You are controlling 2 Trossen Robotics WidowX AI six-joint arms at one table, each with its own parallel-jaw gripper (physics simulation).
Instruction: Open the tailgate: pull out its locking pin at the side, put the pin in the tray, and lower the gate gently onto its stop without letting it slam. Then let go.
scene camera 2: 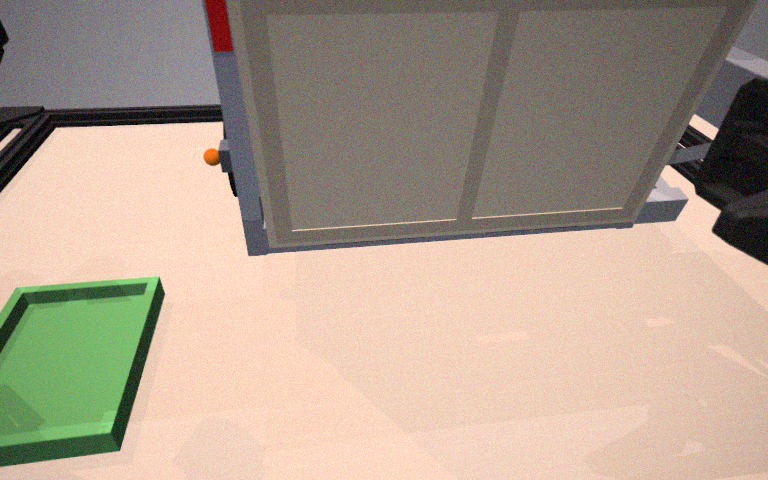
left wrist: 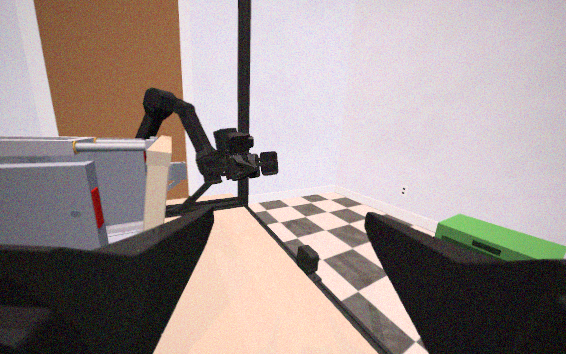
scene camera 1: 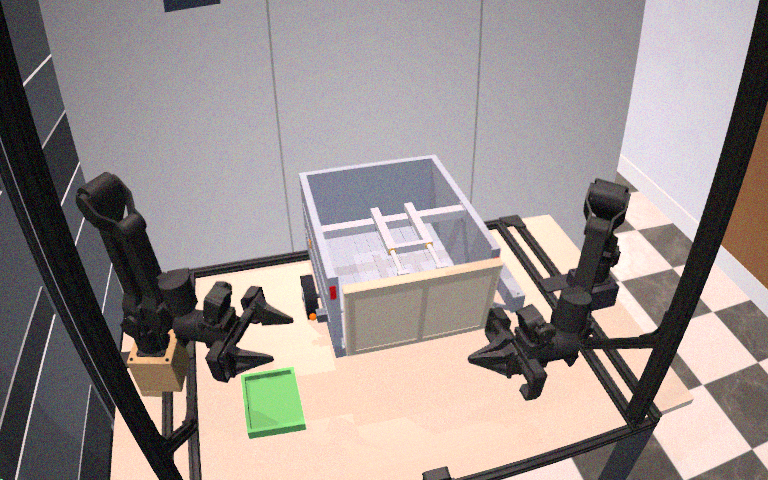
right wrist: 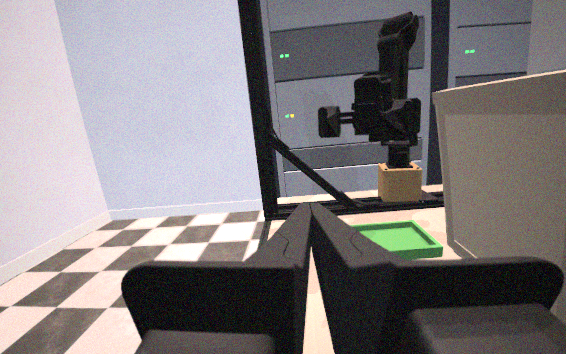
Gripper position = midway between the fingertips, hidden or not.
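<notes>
Scene camera 1 shows the left gripper (scene camera 1: 283, 338), open and holding nothing; the right gripper (scene camera 1: 468, 359), shut and likewise holding nothing; a beige tailgate (scene camera 1: 381, 314); and a grey truck bed (scene camera 1: 354, 216). In scene camera 2: the right gripper (scene camera 2: 724, 224) and the tailgate (scene camera 2: 363, 127). In the left wrist view: the left gripper (left wrist: 290, 216), the right gripper (left wrist: 255, 169) and the tailgate (left wrist: 158, 160). In the right wrist view: the left gripper (right wrist: 354, 118), the right gripper (right wrist: 308, 211) and the tailgate (right wrist: 494, 138).
</notes>
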